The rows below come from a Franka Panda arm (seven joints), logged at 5 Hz.
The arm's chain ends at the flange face. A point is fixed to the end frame.
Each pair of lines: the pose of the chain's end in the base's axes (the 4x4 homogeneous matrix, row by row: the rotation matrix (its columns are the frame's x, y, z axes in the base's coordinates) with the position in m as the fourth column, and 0 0 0 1 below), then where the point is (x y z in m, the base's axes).
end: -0.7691 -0.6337 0.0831 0.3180; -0.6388 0.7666 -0.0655 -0.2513; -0.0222 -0.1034 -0.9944 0.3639; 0 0 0 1
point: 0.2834 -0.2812 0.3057
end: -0.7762 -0.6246 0.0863 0.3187; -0.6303 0.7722 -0.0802 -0.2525; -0.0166 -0.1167 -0.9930 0.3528; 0 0 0 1
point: 0.2840 -0.2828 0.2948
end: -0.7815 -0.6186 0.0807 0.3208; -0.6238 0.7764 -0.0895 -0.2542; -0.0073 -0.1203 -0.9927 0.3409; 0 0 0 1
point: 0.2856 -0.2847 0.2834
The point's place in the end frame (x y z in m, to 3 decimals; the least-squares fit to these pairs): 0.047 0.005 0.057
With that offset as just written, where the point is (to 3 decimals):
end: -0.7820 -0.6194 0.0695 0.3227; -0.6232 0.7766 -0.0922 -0.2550; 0.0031 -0.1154 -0.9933 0.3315; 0 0 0 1
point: 0.287 -0.286 0.274
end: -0.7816 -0.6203 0.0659 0.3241; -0.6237 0.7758 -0.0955 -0.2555; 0.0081 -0.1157 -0.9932 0.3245; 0 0 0 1
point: 0.288 -0.286 0.268
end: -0.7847 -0.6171 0.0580 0.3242; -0.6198 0.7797 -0.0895 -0.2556; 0.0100 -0.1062 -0.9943 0.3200; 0 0 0 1
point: 0.288 -0.286 0.263
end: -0.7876 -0.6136 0.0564 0.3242; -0.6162 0.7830 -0.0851 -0.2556; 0.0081 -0.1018 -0.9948 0.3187; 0 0 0 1
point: 0.287 -0.285 0.262
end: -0.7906 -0.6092 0.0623 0.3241; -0.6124 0.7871 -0.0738 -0.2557; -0.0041 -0.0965 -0.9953 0.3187; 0 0 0 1
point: 0.287 -0.285 0.261
